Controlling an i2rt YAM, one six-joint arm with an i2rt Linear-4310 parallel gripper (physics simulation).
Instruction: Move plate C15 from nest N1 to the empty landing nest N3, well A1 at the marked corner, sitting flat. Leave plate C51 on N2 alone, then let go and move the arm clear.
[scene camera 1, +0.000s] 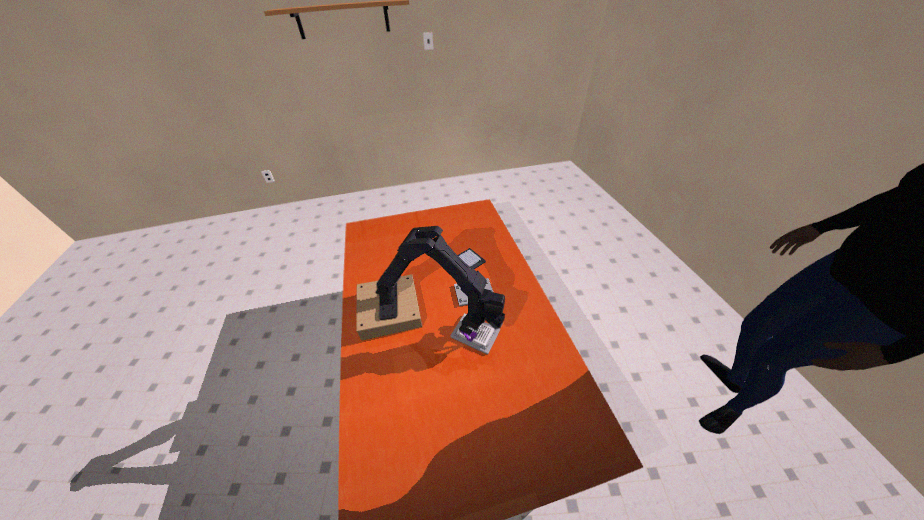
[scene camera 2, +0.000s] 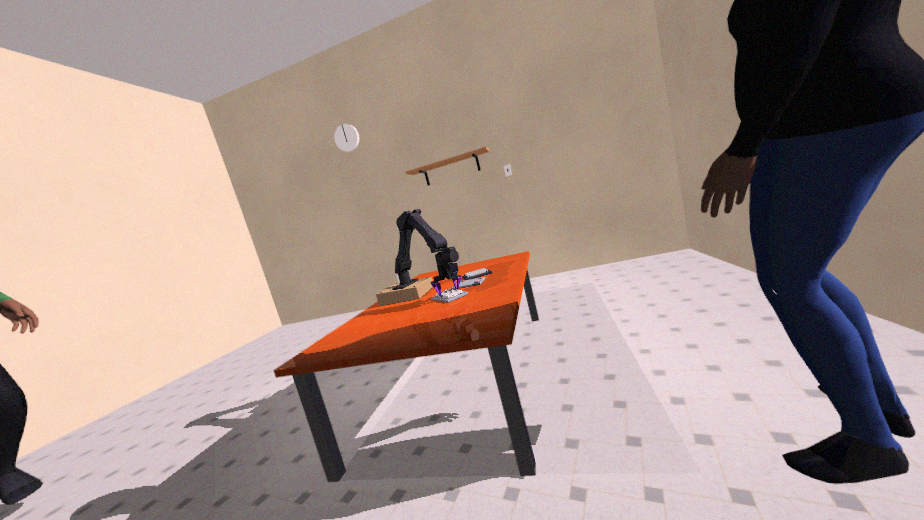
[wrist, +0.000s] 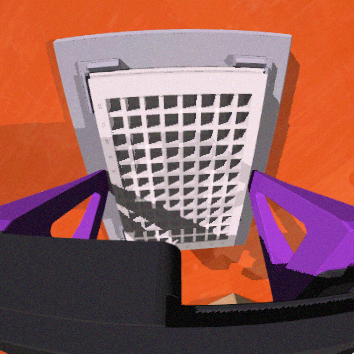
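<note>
A white multi-well plate (scene camera 1: 484, 334) (scene camera 2: 451, 293) (wrist: 180, 85) lies flat in a grey nest (wrist: 175, 44), the nearest to scene camera 2. My gripper (scene camera 1: 470, 334) (scene camera 2: 447, 288) (wrist: 178, 177) is open, low over this plate, with one purple finger beside each long side. Whether the fingers touch it is not clear. The middle nest (scene camera 1: 460, 295) (scene camera 2: 475, 282) shows no plate on its visible part; the arm hides some of it in scene camera 1. A pale plate (scene camera 1: 471, 258) lies on the far nest, which also shows in scene camera 2. Plate and nest labels are not legible; A1 marks are hidden or too small.
The arm stands on a wooden block (scene camera 1: 408, 311) (scene camera 2: 399, 296) on the orange table (scene camera 1: 387, 413) (scene camera 2: 387, 329). The forearm passes above the nests. A person in black and blue (scene camera 1: 808, 303) (scene camera 2: 808, 200) stands beyond the table's right side. Another person's hand and leg show at scene camera 2's left edge.
</note>
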